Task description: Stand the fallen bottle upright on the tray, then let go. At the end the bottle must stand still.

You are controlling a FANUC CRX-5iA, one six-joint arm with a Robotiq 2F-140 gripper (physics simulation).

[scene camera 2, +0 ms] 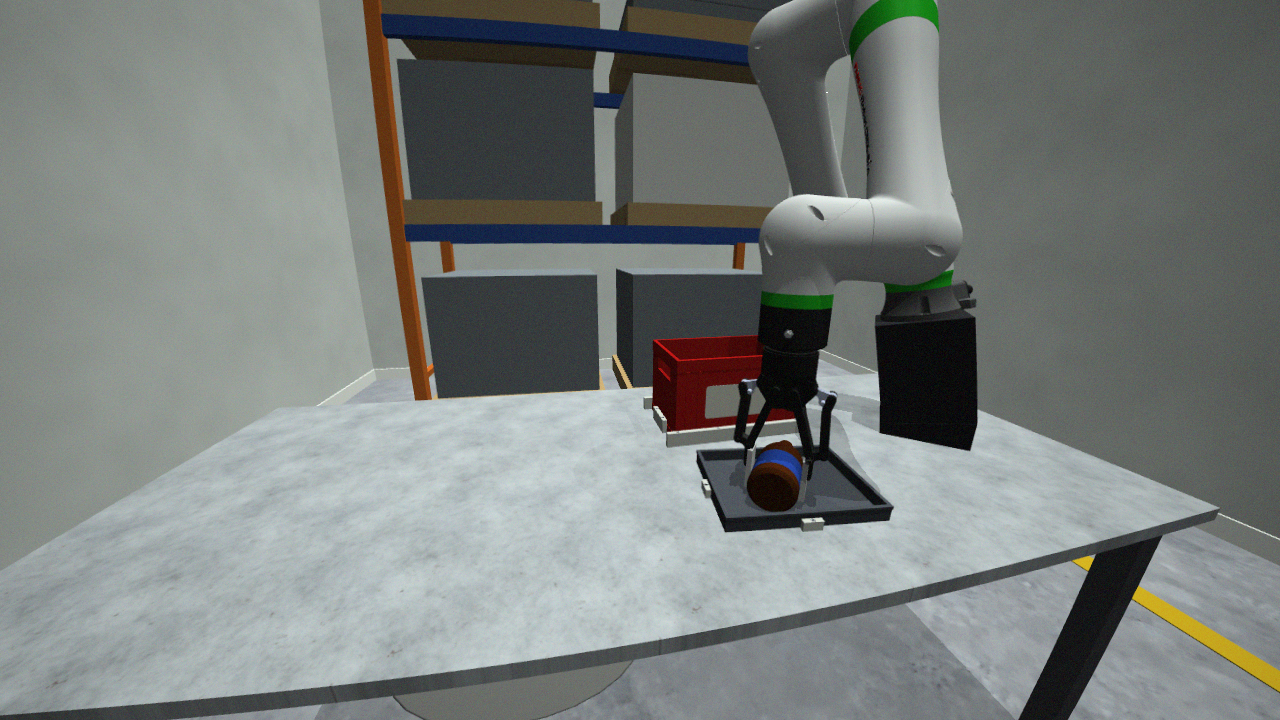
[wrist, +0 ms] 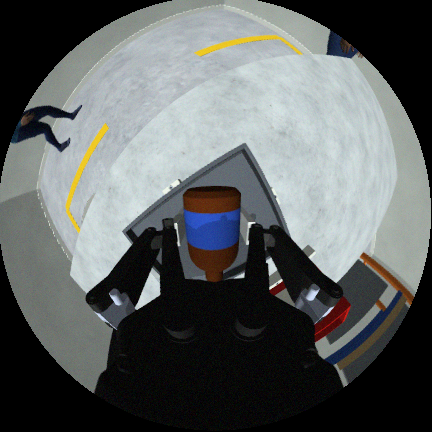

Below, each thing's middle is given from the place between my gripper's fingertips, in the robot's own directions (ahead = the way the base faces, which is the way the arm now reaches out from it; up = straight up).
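Scene:
There's a brown bottle point(scene camera 2: 774, 483), and my gripper is 1 cm past it, 2 cm to the left of it and 2 cm below it. The dark tray point(scene camera 2: 836, 493) is 4 cm behind my hand, 2 cm to the right of it and 1 cm below it. And the red crate point(scene camera 2: 695, 380), that one's 7 cm behind my hand, 30 cm to the right of it and 7 cm above it.

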